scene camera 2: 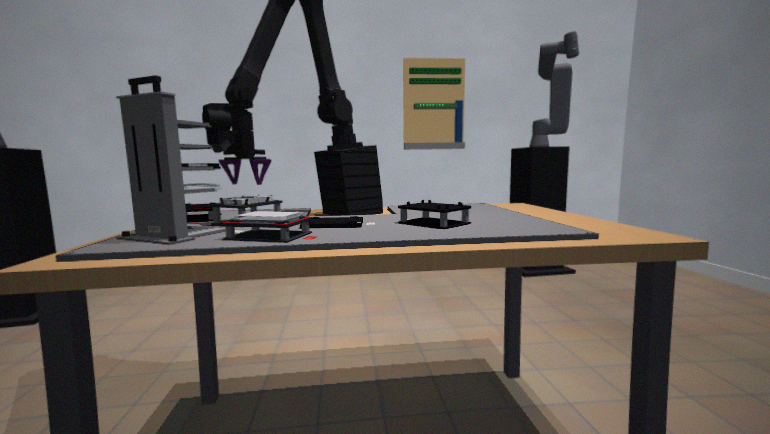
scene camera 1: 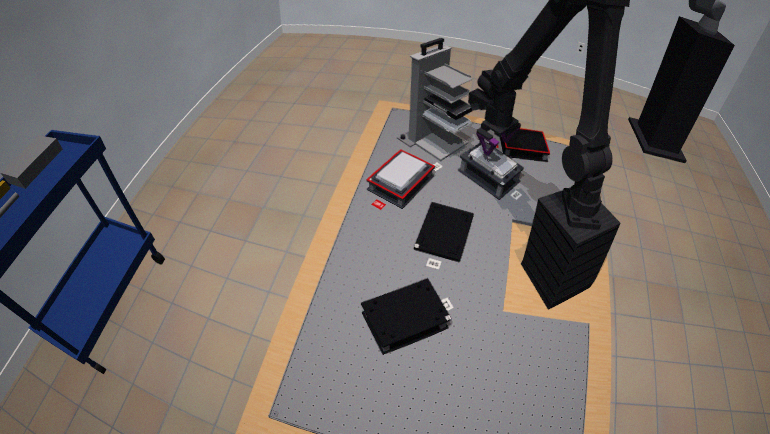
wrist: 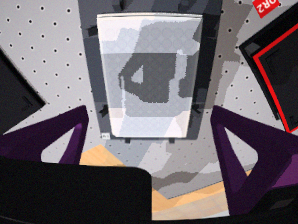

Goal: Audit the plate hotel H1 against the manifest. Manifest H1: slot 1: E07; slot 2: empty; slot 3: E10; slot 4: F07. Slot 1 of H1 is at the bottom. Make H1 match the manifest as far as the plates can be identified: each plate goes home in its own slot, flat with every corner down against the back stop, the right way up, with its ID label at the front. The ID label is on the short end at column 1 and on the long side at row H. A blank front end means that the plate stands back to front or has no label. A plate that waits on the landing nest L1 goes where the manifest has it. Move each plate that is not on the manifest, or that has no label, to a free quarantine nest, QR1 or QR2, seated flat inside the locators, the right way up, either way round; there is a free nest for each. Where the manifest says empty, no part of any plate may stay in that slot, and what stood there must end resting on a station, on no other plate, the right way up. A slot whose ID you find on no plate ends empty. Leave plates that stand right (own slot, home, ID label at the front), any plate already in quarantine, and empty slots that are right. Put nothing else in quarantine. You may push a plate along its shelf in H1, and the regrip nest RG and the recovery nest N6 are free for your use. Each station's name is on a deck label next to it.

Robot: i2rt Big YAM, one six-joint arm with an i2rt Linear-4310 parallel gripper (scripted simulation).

In view: my gripper (scene camera 1: 495,148), a white plate (scene camera 1: 502,165) and a grey plate hotel H1 (scene camera 2: 167,209).
The white plate is seen too in the wrist view (wrist: 149,62). My gripper also shows in scene camera 2 (scene camera 2: 246,184) and in the wrist view (wrist: 149,112). The grey plate hotel H1 also shows in scene camera 1 (scene camera 1: 419,127).
